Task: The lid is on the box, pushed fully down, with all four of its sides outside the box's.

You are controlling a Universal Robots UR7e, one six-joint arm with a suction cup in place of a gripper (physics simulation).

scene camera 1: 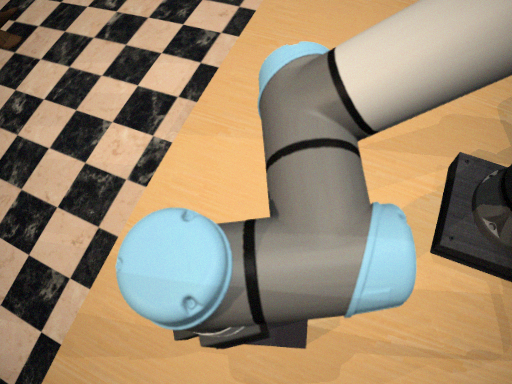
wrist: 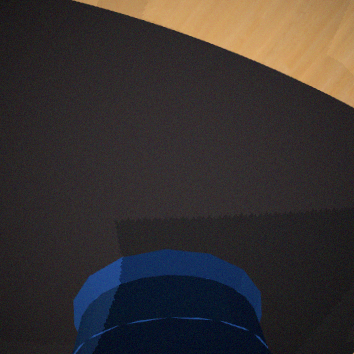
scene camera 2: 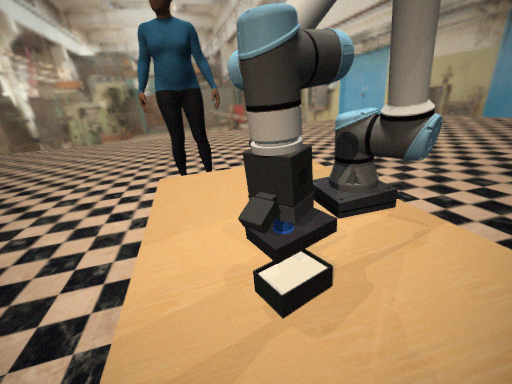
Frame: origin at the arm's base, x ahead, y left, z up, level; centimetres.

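Where they show: hand, its tool point: (wrist: 166, 278) (scene camera 2: 284, 234); arm's base, origin of its link: (scene camera 1: 510, 211) (scene camera 2: 352, 182).
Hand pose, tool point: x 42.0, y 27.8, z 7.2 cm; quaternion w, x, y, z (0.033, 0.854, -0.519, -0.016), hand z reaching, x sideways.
Note:
Things, the pixels of their centre, and the offset from my tool point. Level surfaces: height alone.
- black lid, middle of its body: (wrist: 167, 333) (scene camera 1: 259, 311) (scene camera 2: 290, 228) dx -1.9, dy -1.0, dz +0.1 cm
- open black box, middle of its body: (scene camera 2: 293, 278) dx -2.2, dy -1.2, dz -10.9 cm
- wooden table, height of its surface: dz -13.3 cm
The black lid (scene camera 1: 287, 337) (scene camera 2: 315, 226) (wrist: 150, 125) hangs roughly level from my suction cup. The blue suction cup, my gripper (scene camera 2: 283, 228) (wrist: 167, 295), is on its top face. The open black box (scene camera 2: 310, 291) stands on the table with a pale inside. In scene camera 2 the lid is raised, and appears above and behind the box, with its near corner by the box's back rim. The lid is off the box. In scene camera 1 the arm covers most of the lid, and the box does not show. In the wrist view the lid fills most of the picture.
The wooden table (scene camera 1: 210, 185) (scene camera 2: 200, 255) has its edge toward the checkered floor (scene camera 1: 95, 185) (scene camera 2: 65, 300). A dark base plate (scene camera 1: 447, 220) (scene camera 2: 370, 201) carries the arm's foot, behind and right of the lid in scene camera 2. A person (scene camera 2: 172, 60) stands beyond the table.

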